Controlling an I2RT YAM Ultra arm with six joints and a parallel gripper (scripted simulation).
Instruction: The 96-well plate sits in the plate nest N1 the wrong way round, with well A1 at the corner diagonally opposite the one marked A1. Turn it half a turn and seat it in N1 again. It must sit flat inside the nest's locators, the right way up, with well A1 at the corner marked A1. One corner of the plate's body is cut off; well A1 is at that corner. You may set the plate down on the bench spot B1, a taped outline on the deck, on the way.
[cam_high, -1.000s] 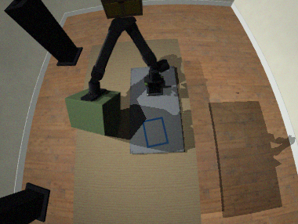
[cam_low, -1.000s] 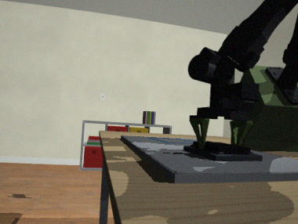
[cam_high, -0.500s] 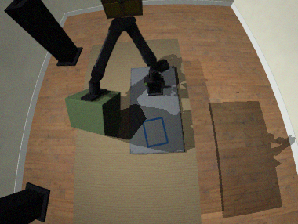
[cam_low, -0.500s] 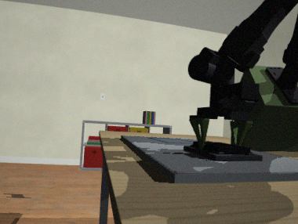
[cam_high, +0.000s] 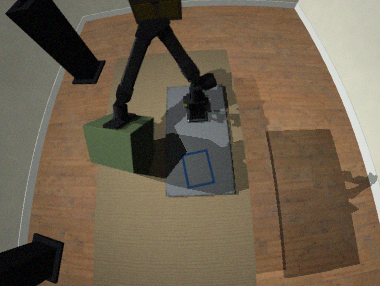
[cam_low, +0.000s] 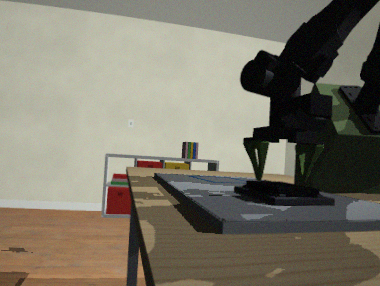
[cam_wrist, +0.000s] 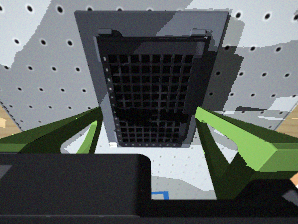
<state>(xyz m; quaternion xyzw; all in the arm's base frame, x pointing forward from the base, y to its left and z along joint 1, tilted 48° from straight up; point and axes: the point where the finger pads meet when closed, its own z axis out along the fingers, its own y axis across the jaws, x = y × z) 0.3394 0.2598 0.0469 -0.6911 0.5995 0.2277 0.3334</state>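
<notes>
My hand is 2 cm above the black 96-well plate. Round my hand: plate nest N1: 4 cm below.
</notes>
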